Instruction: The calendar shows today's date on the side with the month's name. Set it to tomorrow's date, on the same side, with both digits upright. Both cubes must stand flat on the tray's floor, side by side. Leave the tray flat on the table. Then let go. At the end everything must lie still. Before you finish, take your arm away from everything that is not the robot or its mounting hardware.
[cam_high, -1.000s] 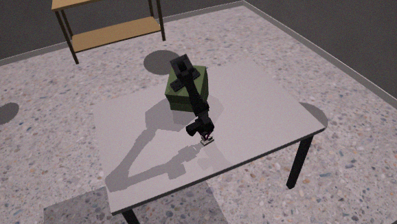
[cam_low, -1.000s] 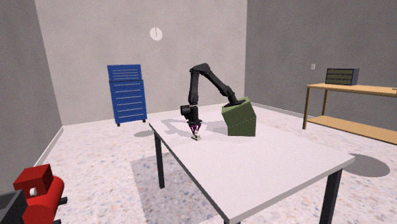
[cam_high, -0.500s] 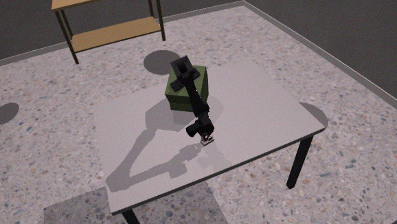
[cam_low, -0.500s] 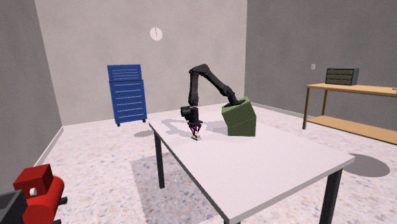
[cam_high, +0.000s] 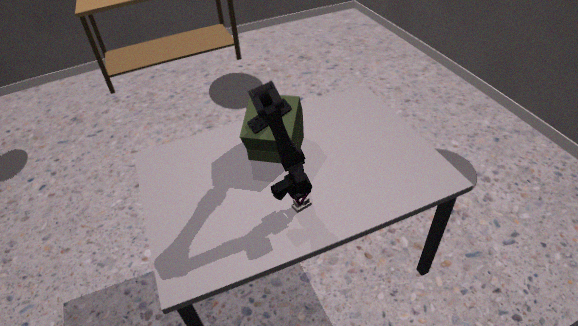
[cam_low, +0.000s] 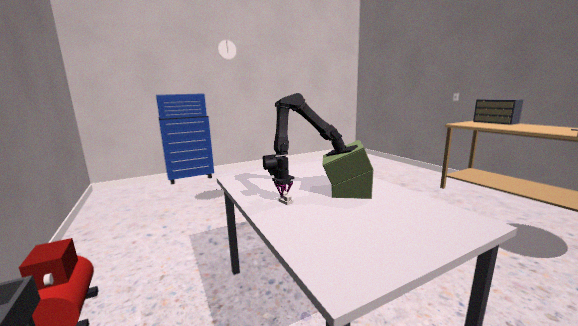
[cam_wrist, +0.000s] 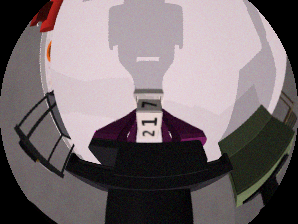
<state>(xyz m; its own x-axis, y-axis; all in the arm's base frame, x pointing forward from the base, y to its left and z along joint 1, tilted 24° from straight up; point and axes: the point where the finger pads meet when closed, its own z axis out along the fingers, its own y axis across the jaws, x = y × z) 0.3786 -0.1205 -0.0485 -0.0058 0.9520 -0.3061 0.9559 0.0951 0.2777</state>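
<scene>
Now: the white cube right at my hand. The rest, counted from my hand: calendar tray 30 mm below, 20 mm to the left.
</scene>
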